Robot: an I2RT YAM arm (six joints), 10 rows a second.
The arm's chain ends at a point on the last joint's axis. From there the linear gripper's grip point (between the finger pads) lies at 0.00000 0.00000 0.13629 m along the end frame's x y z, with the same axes.
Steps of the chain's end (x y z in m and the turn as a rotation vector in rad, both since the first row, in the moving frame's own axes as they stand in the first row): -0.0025, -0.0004, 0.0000, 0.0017, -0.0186, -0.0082; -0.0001, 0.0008, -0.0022, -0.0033, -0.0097, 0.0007; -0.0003, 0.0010, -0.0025, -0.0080, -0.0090, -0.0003; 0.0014, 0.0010, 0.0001, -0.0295, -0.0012, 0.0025; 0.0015, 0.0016, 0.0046, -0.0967, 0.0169, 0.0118; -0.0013, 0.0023, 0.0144, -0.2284, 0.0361, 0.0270; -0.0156, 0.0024, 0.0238, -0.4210, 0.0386, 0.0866; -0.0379, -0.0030, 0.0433, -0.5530, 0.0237, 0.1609; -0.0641, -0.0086, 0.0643, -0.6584, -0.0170, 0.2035
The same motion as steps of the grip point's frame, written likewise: -0.0050, -0.0006, 0.0000, 0.0017, -0.0186, -0.0082; -0.0014, 0.0012, -0.0022, -0.0033, -0.0097, 0.0007; -0.0015, 0.0021, -0.0025, -0.0080, -0.0090, -0.0003; 0.0012, 0.0050, 0.0000, -0.0295, -0.0012, 0.0025; 0.0037, 0.0148, 0.0039, -0.0967, 0.0169, 0.0118; 0.0032, 0.0332, 0.0108, -0.2284, 0.0361, 0.0270; -0.0129, 0.0582, 0.0118, -0.4210, 0.0386, 0.0866; -0.0407, 0.0685, 0.0230, -0.5530, 0.0237, 0.1609; -0.0750, 0.0740, 0.0359, -0.6584, -0.0170, 0.2035
